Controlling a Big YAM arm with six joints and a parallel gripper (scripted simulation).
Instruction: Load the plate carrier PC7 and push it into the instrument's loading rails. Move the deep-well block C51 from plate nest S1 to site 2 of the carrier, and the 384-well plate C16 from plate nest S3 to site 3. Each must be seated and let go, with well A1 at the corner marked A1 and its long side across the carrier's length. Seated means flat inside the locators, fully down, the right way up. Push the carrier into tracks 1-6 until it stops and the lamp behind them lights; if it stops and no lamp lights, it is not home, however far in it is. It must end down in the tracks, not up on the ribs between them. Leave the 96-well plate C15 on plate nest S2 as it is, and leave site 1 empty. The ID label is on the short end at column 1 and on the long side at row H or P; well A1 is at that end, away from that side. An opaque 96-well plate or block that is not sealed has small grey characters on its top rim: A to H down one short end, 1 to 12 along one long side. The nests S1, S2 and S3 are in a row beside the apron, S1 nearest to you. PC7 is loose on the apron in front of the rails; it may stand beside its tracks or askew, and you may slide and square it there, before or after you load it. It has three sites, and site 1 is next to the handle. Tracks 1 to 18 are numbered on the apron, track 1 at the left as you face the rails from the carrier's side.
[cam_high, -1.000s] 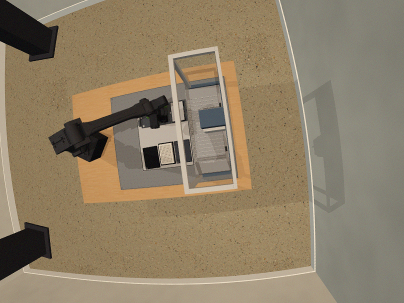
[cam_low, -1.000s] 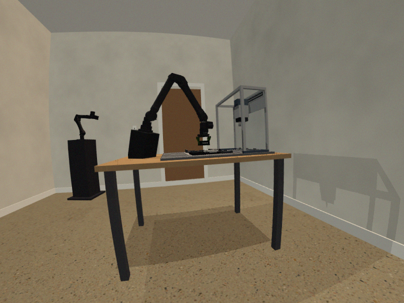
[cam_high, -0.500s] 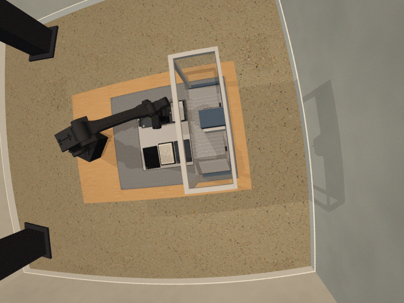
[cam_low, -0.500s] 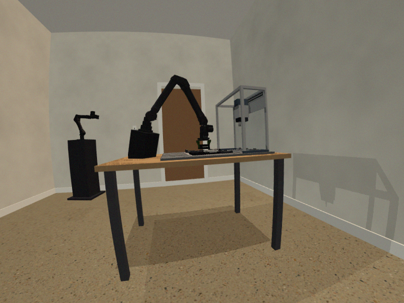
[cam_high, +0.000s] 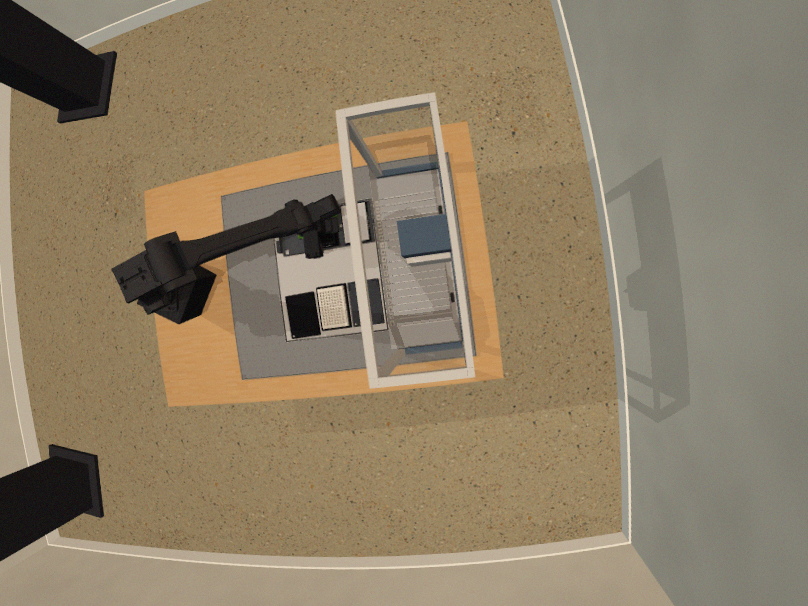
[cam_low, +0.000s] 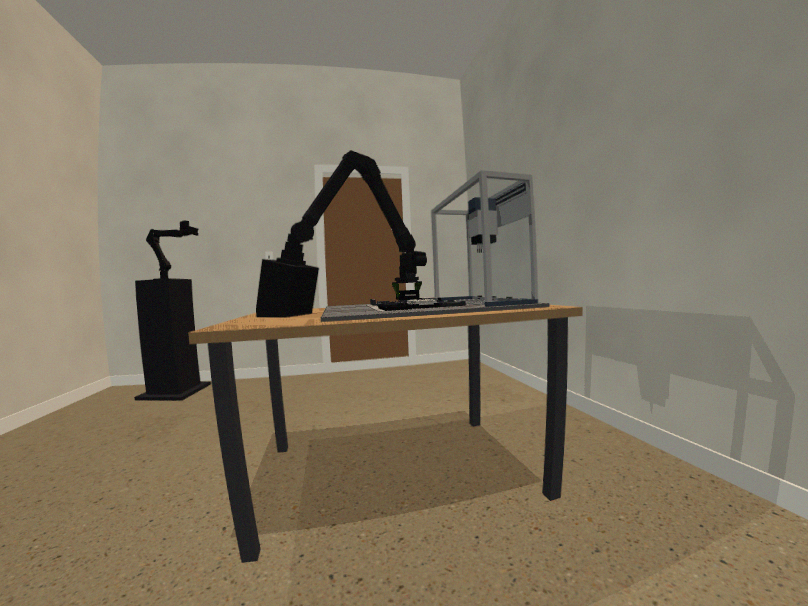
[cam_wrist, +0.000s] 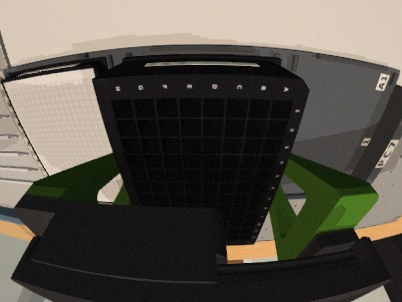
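My gripper is now 20 mm above the dark carrier PC7. The rest, counted from my hand: nest S3 (230 mm to the right, 140 mm ahead, 30 mm below); black nest (280 mm to the right, 70 mm behind, 30 mm below); white 96-well plate C15 (250 mm to the right, 40 mm ahead, 10 mm below).
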